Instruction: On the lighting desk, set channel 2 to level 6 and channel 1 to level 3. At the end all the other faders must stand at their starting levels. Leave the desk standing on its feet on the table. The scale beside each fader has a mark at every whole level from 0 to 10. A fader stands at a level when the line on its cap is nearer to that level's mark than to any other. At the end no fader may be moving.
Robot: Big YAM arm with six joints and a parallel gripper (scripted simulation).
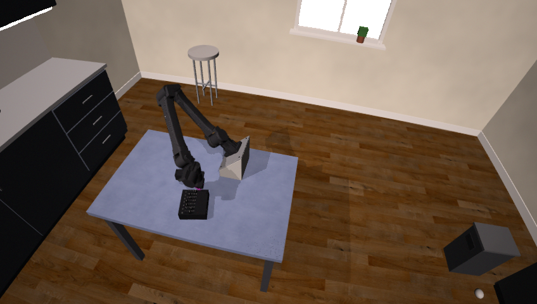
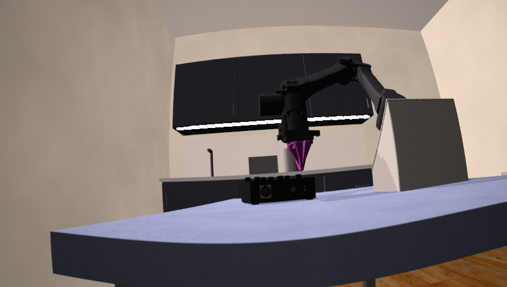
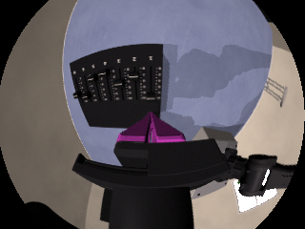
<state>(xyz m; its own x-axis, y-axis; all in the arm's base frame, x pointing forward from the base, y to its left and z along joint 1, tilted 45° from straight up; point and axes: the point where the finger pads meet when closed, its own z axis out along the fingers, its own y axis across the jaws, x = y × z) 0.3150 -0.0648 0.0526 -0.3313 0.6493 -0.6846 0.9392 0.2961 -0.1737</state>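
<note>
Now: hand 20 mm to the left of the fader, 20 mm above it and 10 mm short of it.
</note>
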